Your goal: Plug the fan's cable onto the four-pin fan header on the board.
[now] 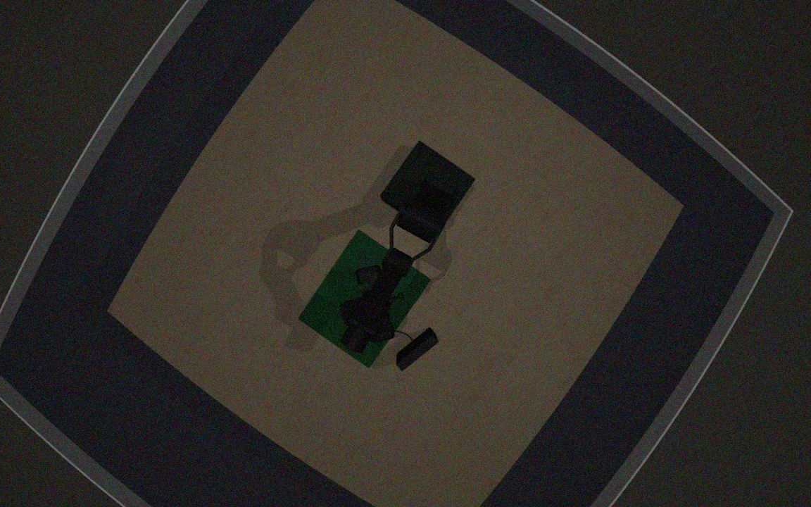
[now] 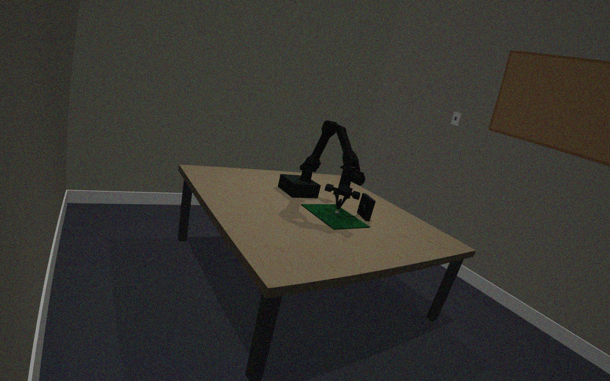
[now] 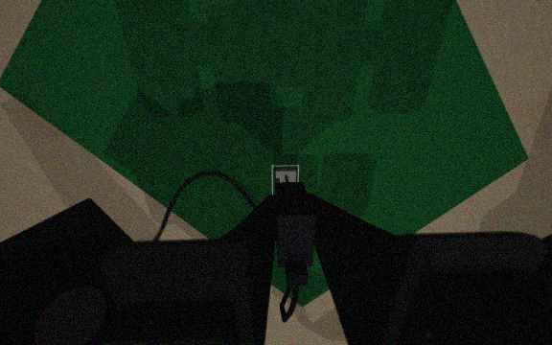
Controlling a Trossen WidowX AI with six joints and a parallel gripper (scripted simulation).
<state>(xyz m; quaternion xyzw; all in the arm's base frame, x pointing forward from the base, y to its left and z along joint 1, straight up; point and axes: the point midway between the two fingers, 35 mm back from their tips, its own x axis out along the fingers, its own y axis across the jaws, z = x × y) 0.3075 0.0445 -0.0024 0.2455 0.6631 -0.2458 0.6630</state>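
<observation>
The dark fan plug lies 10 mm to the left of my gripper tip, 10 mm behind it and 10 mm above it. From my gripper tip the other things lie so: green board (60 mm below, 30 mm to the right, 30 mm ahead); white-framed fan header (40 mm below, 10 mm to the left, 10 mm behind); black fan (150 mm to the left, 40 mm ahead, 20 mm above).
</observation>
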